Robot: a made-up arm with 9 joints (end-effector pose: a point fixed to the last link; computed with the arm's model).
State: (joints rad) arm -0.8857 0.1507 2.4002 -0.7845 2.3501 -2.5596 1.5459 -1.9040 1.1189
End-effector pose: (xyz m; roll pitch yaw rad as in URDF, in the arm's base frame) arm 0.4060 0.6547 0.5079 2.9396 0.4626 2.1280
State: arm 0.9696 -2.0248 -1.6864 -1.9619 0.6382 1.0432 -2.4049 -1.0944 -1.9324
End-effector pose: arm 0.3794 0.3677 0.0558 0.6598 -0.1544 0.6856
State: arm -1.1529 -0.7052 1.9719 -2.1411 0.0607 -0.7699 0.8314 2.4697 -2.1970
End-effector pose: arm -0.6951 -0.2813 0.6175 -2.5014 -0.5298 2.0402
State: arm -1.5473 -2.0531 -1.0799 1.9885 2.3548 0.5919 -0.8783 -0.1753 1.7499
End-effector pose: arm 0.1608 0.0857 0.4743 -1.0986 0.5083 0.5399
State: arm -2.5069 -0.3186 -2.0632 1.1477 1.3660 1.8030 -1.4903 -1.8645 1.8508
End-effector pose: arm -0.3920 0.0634 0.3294 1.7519 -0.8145 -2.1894
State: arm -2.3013 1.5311 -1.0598 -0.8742 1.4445 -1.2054 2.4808 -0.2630 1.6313
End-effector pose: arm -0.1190 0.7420 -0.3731 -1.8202 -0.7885 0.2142
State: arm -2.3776 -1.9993 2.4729 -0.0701 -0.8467 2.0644 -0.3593 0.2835 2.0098
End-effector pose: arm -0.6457 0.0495 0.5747 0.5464 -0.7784 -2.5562
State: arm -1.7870 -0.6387 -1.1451 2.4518 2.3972 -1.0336 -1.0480 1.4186 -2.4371
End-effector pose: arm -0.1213 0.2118 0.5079 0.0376 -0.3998 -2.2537
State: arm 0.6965 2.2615 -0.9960 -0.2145 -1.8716 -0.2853 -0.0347 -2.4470 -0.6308
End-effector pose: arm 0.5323 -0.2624 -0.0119 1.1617 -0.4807 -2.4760
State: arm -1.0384 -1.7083 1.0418 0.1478 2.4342 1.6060 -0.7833 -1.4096 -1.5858
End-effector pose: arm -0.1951 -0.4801 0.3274 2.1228 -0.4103 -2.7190
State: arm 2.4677 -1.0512 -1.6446 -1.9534 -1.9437 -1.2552 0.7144 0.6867 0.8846
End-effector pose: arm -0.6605 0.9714 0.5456 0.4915 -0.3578 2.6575
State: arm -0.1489 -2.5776 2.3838 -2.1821 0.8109 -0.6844 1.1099 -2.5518 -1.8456
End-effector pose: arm -0.7862 -0.2689 0.4264 2.0200 -0.8130 -2.1770
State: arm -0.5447 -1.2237 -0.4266 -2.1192 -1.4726 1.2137 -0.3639 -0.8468 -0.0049
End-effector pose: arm 0.2221 0.0040 -0.5049 -0.3869 0.4823 0.5380
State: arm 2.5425 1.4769 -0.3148 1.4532 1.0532 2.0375 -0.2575 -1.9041 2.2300
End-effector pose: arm -0.0334 0.3492 0.0151 3.0773 0.5591 -2.8611
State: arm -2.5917 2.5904 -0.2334 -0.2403 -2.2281 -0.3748 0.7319 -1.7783 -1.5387
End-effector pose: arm 0.8048 0.7549 0.4114 0.3524 0.8554 -0.6290
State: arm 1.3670 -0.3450 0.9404 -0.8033 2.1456 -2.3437 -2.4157 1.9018 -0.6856
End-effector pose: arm 0.8605 -0.0770 -0.5747 2.0031 0.0203 0.2384
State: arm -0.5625 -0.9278 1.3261 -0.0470 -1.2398 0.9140 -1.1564 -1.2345 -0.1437
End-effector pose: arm -0.3332 0.5704 0.6486 -2.9765 -0.5926 0.6378
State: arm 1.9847 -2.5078 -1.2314 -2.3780 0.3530 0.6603 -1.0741 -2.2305 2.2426
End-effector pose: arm 0.0315 -0.2820 0.3140 -1.7130 -0.5107 -1.8272
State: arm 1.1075 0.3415 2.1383 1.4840 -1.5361 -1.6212 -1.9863 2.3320 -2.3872
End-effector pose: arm -0.5727 -0.9611 -0.2582 0.9814 -1.0847 2.8792
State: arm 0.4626 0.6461 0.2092 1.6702 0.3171 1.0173 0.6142 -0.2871 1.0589
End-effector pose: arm 0.7784 -0.8473 0.3151 1.9155 -1.3001 0.5596
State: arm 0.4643 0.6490 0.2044 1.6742 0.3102 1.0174 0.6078 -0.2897 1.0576
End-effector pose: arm 0.7749 -0.8514 0.3185 1.9306 -1.3003 0.5434
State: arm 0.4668 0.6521 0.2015 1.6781 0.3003 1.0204 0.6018 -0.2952 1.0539
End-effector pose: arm 0.7728 -0.8577 0.3197 1.9616 -1.2973 0.5114
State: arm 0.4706 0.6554 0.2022 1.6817 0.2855 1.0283 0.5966 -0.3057 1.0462
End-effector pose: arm 0.7732 -0.8678 0.3167 2.0175 -1.2880 0.4550
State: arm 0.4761 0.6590 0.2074 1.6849 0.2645 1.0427 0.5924 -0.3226 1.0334
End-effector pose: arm 0.7765 -0.8828 0.3082 2.0980 -1.2695 0.3740
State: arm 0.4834 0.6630 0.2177 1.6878 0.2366 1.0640 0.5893 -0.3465 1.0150
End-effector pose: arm 0.7830 -0.9029 0.2935 2.1947 -1.2390 0.2770
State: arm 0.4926 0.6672 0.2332 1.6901 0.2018 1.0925 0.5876 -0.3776 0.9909
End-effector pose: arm 0.7919 -0.9281 0.2717 2.2951 -1.1944 0.1762
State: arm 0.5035 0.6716 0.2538 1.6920 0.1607 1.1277 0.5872 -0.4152 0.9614
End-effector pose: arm 0.8024 -0.9577 0.2428 2.3874 -1.1348 0.0827
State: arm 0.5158 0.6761 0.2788 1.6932 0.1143 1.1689 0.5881 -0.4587 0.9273
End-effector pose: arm 0.8129 -0.9909 0.2066 2.4658 -1.0611 0.0019
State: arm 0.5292 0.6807 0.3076 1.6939 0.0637 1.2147 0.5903 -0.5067 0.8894
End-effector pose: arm 0.8220 -1.0264 0.1640 2.5285 -0.9751 -0.0649
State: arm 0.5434 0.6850 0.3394 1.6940 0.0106 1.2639 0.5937 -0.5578 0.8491
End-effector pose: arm 0.8282 -1.0629 0.1161 2.5764 -0.8795 -0.1190
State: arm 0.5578 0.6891 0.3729 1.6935 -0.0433 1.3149 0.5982 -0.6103 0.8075
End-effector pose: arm 0.8300 -1.0990 0.0647 2.6117 -0.7779 -0.1633
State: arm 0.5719 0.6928 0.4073 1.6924 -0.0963 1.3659 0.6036 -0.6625 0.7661
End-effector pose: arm 0.8272 -1.1334 0.0118 2.6371 -0.6738 -0.1998
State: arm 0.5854 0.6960 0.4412 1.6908 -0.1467 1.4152 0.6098 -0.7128 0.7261
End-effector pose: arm 0.8196 -1.1650 -0.0401 2.6542 -0.5710 -0.2304
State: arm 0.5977 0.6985 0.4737 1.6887 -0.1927 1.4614 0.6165 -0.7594 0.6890
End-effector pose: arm 0.8081 -1.1929 -0.0892 2.6649 -0.4735 -0.2563
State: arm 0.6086 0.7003 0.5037 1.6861 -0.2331 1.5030 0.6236 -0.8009 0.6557
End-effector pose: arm 0.7942 -1.2166 -0.1335 2.6706 -0.3845 -0.2781
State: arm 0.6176 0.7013 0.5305 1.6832 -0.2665 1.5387 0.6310 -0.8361 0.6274
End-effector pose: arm 0.7799 -1.2356 -0.1717 2.6722 -0.3071 -0.2956
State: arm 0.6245 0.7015 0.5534 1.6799 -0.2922 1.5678 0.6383 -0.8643 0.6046
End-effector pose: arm 0.7668 -1.2500 -0.2036 2.6713 -0.2434 -0.3090
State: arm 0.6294 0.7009 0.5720 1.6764 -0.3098 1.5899 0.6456 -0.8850 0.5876
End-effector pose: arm 0.7565 -1.2600 -0.2283 2.6682 -0.1947 -0.3179
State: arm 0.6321 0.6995 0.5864 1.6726 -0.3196 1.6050 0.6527 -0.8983 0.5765
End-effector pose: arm 0.7500 -1.2659 -0.2471 2.6642 -0.1611 -0.3224
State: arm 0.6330 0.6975 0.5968 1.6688 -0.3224 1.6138 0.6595 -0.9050 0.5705
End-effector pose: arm 0.7476 -1.2683 -0.2601 2.6593 -0.1412 -0.3227
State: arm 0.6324 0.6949 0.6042 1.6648 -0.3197 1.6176 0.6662 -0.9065 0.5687
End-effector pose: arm 0.7485 -1.2680 -0.2691 2.6543 -0.1322 -0.3195
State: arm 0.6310 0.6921 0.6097 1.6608 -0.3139 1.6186 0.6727 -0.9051 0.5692
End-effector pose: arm 0.7515 -1.2661 -0.2754 2.6491 -0.1295 -0.3144
